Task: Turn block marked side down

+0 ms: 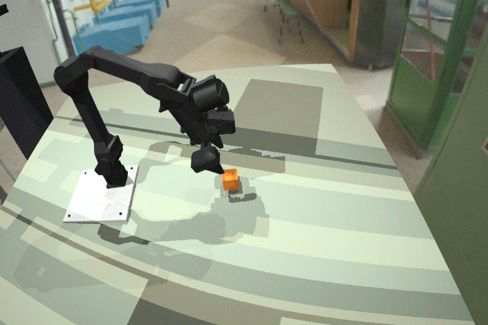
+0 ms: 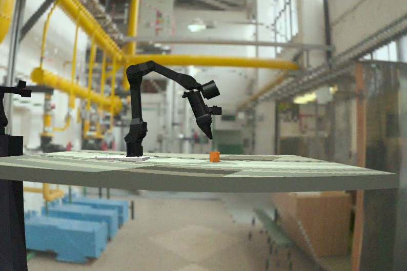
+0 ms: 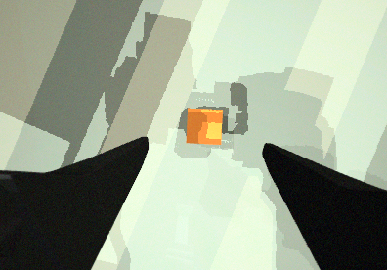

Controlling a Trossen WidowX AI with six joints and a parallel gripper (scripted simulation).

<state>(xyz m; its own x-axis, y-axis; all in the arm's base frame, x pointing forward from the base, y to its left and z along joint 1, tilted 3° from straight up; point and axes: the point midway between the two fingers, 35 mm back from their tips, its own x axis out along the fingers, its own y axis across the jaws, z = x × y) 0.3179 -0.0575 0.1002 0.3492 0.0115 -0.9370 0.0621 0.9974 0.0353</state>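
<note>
The block lies 7 cm below my gripper tip.
</note>
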